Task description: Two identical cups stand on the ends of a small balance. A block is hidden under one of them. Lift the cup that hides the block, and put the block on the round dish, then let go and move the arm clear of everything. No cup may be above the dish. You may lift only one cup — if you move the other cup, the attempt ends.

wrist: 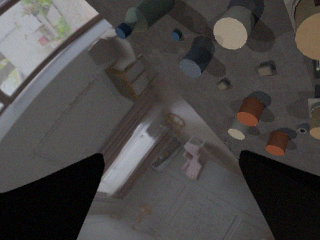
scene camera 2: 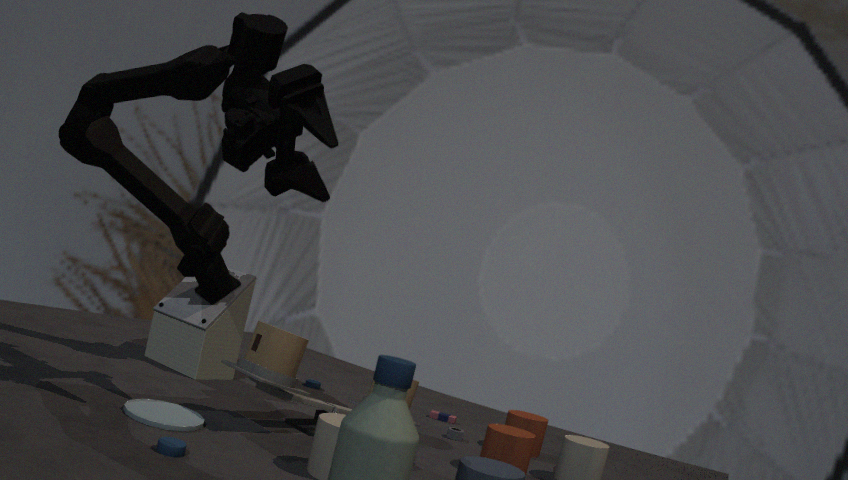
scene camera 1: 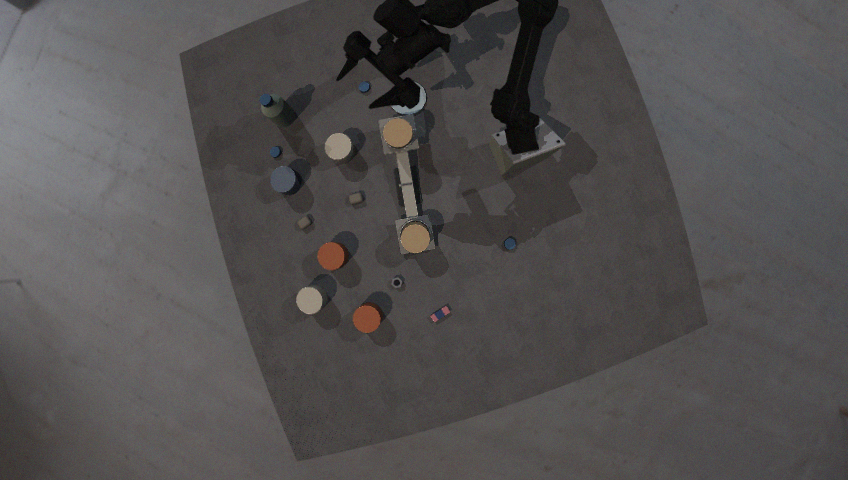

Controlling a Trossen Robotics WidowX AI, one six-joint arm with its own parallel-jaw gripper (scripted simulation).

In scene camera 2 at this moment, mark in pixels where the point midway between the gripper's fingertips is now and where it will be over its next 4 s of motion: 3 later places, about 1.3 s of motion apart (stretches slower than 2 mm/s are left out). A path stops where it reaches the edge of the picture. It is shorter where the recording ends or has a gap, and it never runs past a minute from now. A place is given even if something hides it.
My gripper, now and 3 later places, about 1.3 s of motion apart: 330,174; 343,251; 319,263; 380,320
